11 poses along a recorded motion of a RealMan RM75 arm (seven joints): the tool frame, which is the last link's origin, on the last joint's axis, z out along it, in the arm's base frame.
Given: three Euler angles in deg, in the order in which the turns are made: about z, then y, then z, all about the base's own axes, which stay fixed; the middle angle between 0 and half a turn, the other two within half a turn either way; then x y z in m.
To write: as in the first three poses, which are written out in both.
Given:
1: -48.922 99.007 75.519 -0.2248 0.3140 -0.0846
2: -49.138 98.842 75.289 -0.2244 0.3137 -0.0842
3: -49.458 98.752 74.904 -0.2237 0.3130 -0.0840
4: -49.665 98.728 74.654 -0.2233 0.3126 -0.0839
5: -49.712 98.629 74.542 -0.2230 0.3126 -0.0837
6: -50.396 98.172 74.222 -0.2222 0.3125 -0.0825
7: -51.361 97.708 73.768 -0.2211 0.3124 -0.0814
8: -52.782 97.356 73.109 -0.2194 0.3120 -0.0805
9: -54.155 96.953 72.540 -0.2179 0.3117 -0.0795
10: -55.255 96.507 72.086 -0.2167 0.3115 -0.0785
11: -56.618 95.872 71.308 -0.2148 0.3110 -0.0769
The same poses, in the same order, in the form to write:
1: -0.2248 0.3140 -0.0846 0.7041 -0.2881 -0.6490 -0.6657 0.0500 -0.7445
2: -0.2244 0.3137 -0.0842 0.7060 -0.2893 -0.6465 -0.6623 0.0537 -0.7473
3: -0.2237 0.3130 -0.0840 0.7079 -0.2934 -0.6424 -0.6577 0.0576 -0.7511
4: -0.2233 0.3126 -0.0839 0.7091 -0.2964 -0.6398 -0.6548 0.0597 -0.7534
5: -0.2230 0.3126 -0.0837 0.7094 -0.2968 -0.6393 -0.6537 0.0620 -0.7542
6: -0.2222 0.3125 -0.0825 0.7168 -0.2967 -0.6310 -0.6432 0.0679 -0.7626
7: -0.2211 0.3124 -0.0814 0.7265 -0.2987 -0.6188 -0.6288 0.0740 -0.7740
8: -0.2194 0.3120 -0.0805 0.7395 -0.3055 -0.5999 -0.6084 0.0782 -0.7898
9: -0.2179 0.3117 -0.0795 0.7520 -0.3108 -0.5813 -0.5881 0.0821 -0.8046
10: -0.2167 0.3115 -0.0785 0.7620 -0.3142 -0.5663 -0.5709 0.0867 -0.8164
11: -0.2148 0.3110 -0.0769 0.7729 -0.3209 -0.5473 -0.5486 0.0954 -0.8306
